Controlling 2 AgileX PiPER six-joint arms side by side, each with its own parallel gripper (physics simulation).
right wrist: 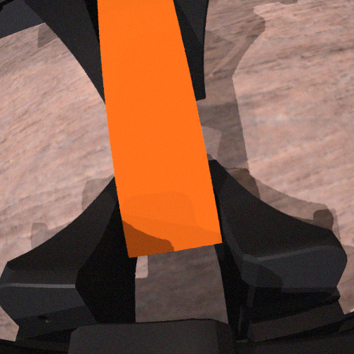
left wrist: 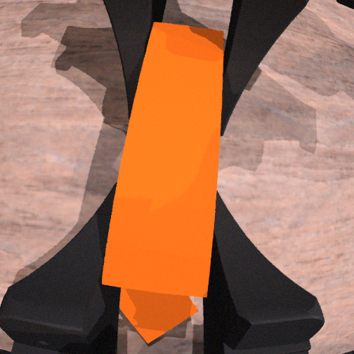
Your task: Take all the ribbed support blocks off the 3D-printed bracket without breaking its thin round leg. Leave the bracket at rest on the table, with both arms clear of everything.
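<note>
The orange bracket (left wrist: pixel 170 165) (right wrist: pixel 150 135) shows its long flat top face in both views. My left gripper (left wrist: pixel 164 202) (right wrist: pixel 158 105) is shut on the bracket, one finger against each long side. My right gripper (right wrist: pixel 169 185) (left wrist: pixel 177 119) is shut on the bracket the same way, nearer its other end. An orange piece with a pointed corner (left wrist: pixel 155 315) sticks out from under the bracket's near end in the left wrist view; I cannot tell whether it is a support block or is attached. The thin round leg and the ribbed faces of the supports are hidden beneath the bracket.
The wood-grained table (left wrist: pixel 45 165) (right wrist: pixel 45 130) lies below, with shadows of the arms and the bracket across it. The two grippers stand close together along the bracket, facing each other.
</note>
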